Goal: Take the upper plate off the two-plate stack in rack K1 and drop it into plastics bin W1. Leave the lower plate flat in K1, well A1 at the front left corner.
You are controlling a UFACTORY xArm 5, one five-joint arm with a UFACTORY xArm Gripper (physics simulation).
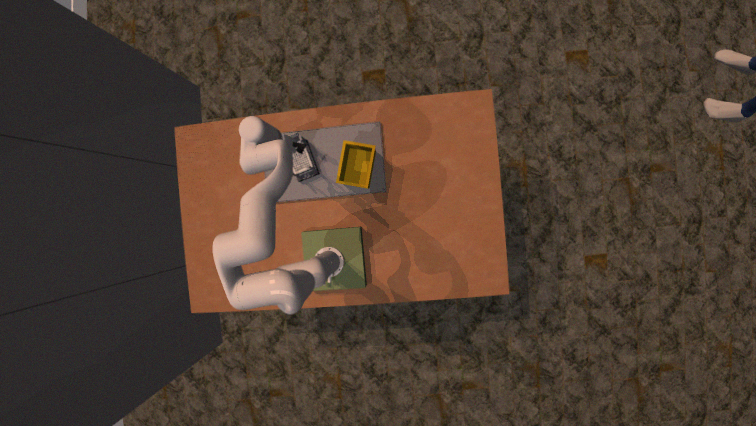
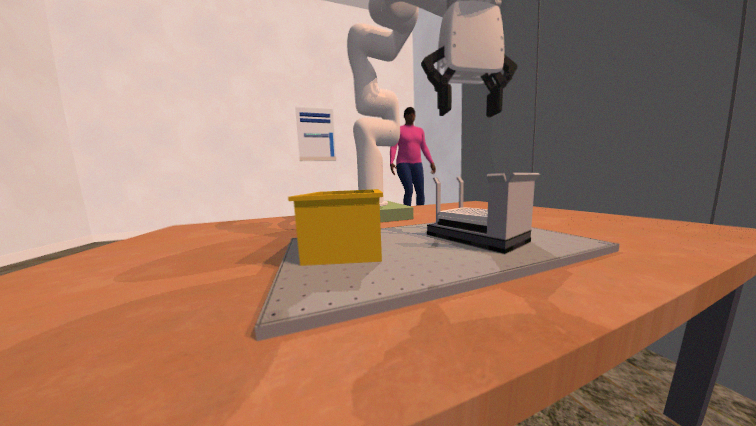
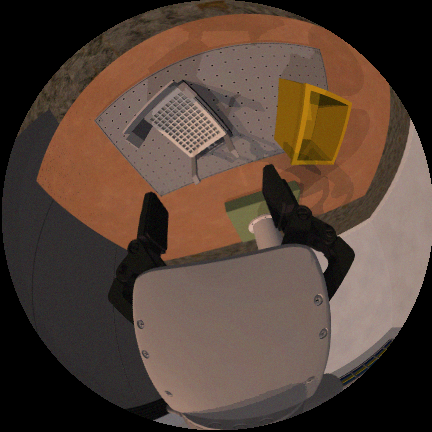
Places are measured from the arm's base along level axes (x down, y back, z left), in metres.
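Pixels of known places: gripper, fingertip midpoint: (image 2: 469, 114) (image 3: 209, 188); arm's base at its link origin: (image 1: 329, 261) (image 3: 263, 222).
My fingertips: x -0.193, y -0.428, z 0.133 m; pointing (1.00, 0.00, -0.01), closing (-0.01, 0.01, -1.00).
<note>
Ahead of a thing's pixels: the offset from my fingertips to its top centre. Level surfaces: height alone.
Rack K1 @[dx +0.105, dy +0.008, dz +0.023 m] (image 2: 507, 245) has a black base, tall grey end walls and two thin posts. The white upper plate @[dx +0.173, dy +0.003, dz +0.026 m] (image 1: 303, 160) (image 2: 465, 212) (image 3: 187, 120) lies flat in it, with its grid of wells facing up. The lower plate cannot be told apart under it, and well A1 cannot be made out. The yellow bin W1 @[dx +0.125, dy +0.024, dz -0.223 m] (image 1: 357, 164) (image 2: 341, 230) (image 3: 290, 115) stands upright beside the rack, and no plate shows inside it. My gripper (image 2: 469, 114) (image 3: 209, 188) is open and empty, high above the rack and clear of its walls and posts.
Rack and bin stand on a grey perforated board @[dx +0.224, dy +0.014, dz -0.064 m] (image 1: 328, 185) (image 2: 423, 280) (image 3: 250, 65) on the orange-brown table @[dx +0.238 m] (image 1: 449, 158) (image 2: 158, 317). My arm rises from a green base block (image 1: 351, 243) (image 2: 396, 213) (image 3: 240, 215). A person in pink (image 2: 411, 145) stands beyond the table.
</note>
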